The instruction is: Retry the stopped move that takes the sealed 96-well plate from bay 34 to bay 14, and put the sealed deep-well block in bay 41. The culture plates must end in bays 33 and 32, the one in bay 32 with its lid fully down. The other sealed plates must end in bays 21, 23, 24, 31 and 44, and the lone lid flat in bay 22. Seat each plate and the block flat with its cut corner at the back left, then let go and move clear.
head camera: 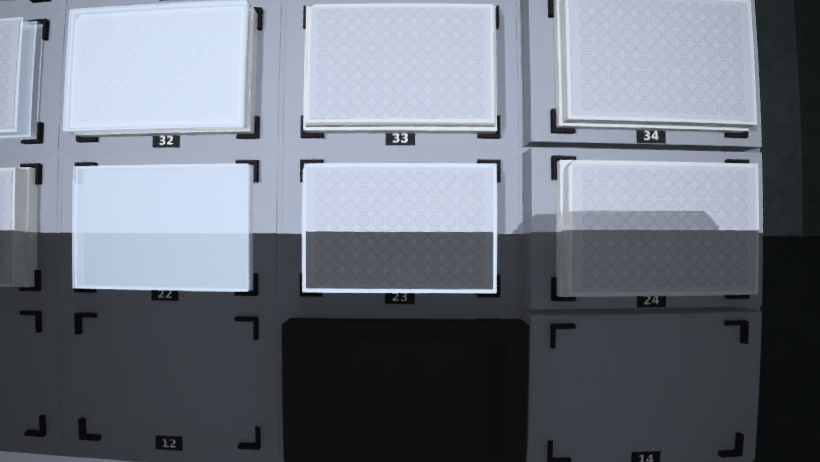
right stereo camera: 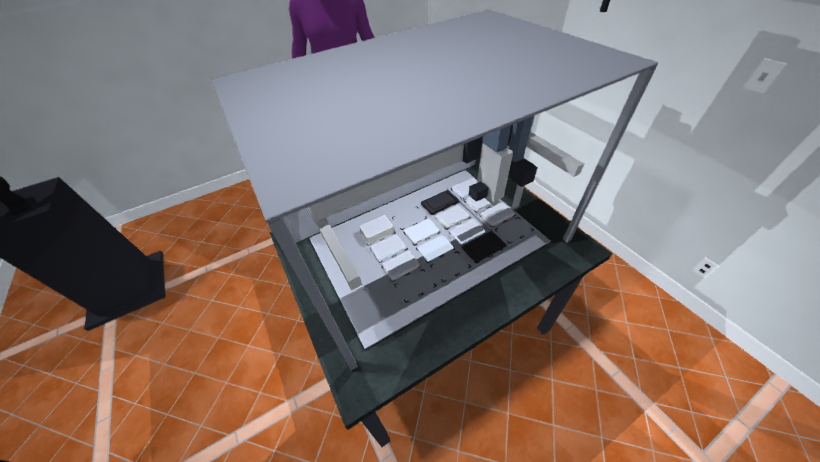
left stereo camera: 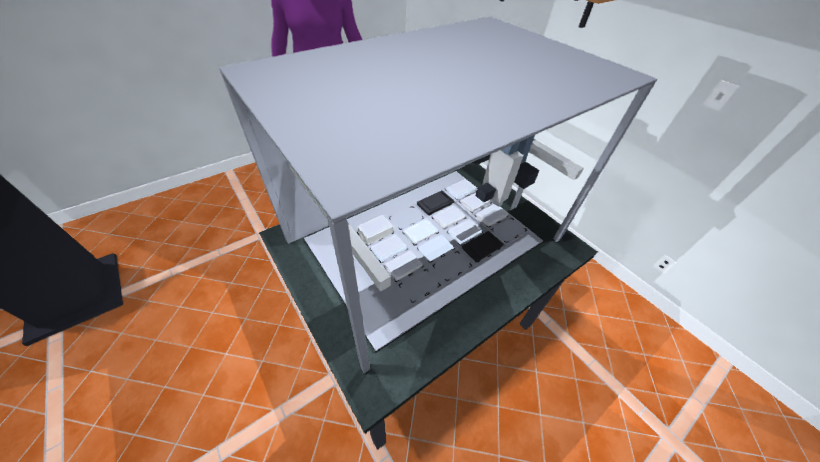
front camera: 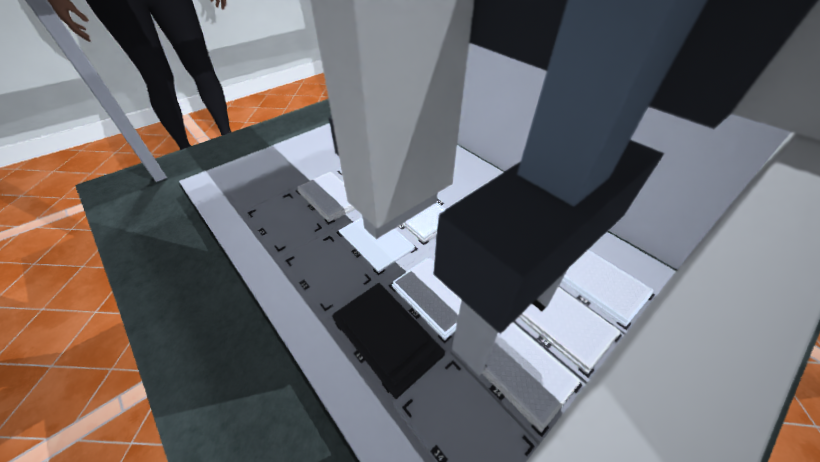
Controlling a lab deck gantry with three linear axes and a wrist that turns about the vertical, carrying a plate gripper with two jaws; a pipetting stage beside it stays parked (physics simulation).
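Frame: origin at the robot's base, x right, y down, z ahead, level; centimetres.
Where they show: gripper, fingertip midpoint: (right stereo camera: 505, 199); robot's base at its link origin: (right stereo camera: 406, 302) (left stereo camera: 412, 302) (front camera: 250, 213).
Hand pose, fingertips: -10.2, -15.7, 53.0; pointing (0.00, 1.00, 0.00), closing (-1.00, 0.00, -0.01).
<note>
Each offset is from my fingertips to the top centre of the thing, as dx, dy, dz. "spot": to the spot under its first point.
My gripper (front camera: 507, 338) is open beneath its black body, its jaws apart with no plate between them, near bays 24 and 34 in the front view; its exact height is unclear. The sealed plate for the move @(-15.5, +12.8, +2.6) (front camera: 573, 327) (head camera: 659, 63) lies in bay 34. Bay 14 @(spot: +5.8, +14.3, +2.4) (head camera: 645, 390) bears no plate. The deep-well block @(-26.2, +11.5, -46.6) (left stereo camera: 375, 228) (right stereo camera: 377, 228) stands in bay 41. A culture plate @(-15.5, +14.3, -13.8) (head camera: 399, 63) lies in bay 33. The lidded plate @(-15.5, +14.1, -30.2) (head camera: 157, 68) in bay 32 has a slightly slanting lid edge; full seating is unclear. The lone lid @(-4.8, +14.9, -30.2) (head camera: 163, 223) (front camera: 378, 242) lies in bay 22.
Sealed plates stand in bay 23 @(spot: -6.5, +14.3, -13.8) (head camera: 399, 200), bay 24 @(spot: -6.8, +12.8, +2.5) (head camera: 665, 195), bay 44 @(spot: -26.9, +12.8, +3.8) (front camera: 611, 281), bay 21 @(spot: -4.3, +14.3, -47.0) (left stereo camera: 403, 265) and bay 31 @(spot: -13.9, +14.3, -46.9) (left stereo camera: 390, 249). Black holders occupy bay 13 @(+5.8, +12.6, -13.4) (head camera: 401, 396) and bay 43 @(-26.3, +12.6, -13.4) (left stereo camera: 434, 202). The pale column (front camera: 401, 114) hides some bays.
</note>
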